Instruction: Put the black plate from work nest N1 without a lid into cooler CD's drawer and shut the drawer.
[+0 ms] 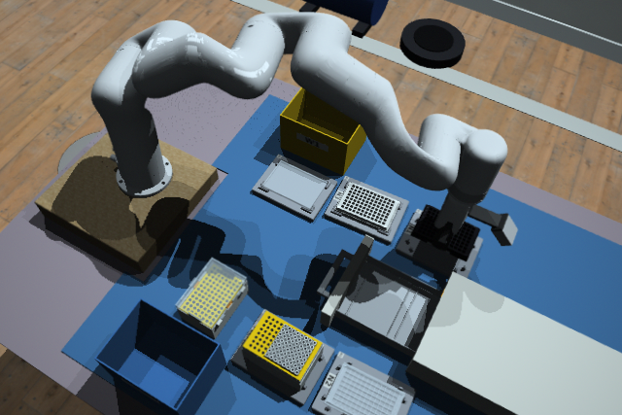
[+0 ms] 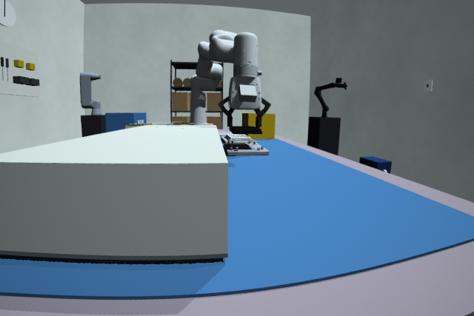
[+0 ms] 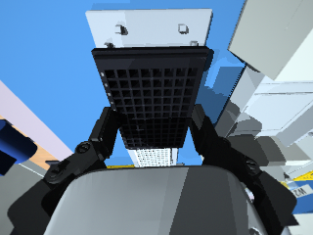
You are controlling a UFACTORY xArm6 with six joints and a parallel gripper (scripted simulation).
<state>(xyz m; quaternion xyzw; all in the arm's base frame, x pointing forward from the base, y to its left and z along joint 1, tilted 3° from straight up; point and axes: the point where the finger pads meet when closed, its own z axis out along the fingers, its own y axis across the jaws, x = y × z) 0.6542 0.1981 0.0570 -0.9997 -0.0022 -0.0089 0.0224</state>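
Right now my hand is 19 cm to the left of the cooler drawer, 5 cm above it and 3 cm past it. The rest, counted from my hand: grey nest: 7 cm below; then black plate: 1 cm below; then white plate: 38 cm to the right, 6 cm below.
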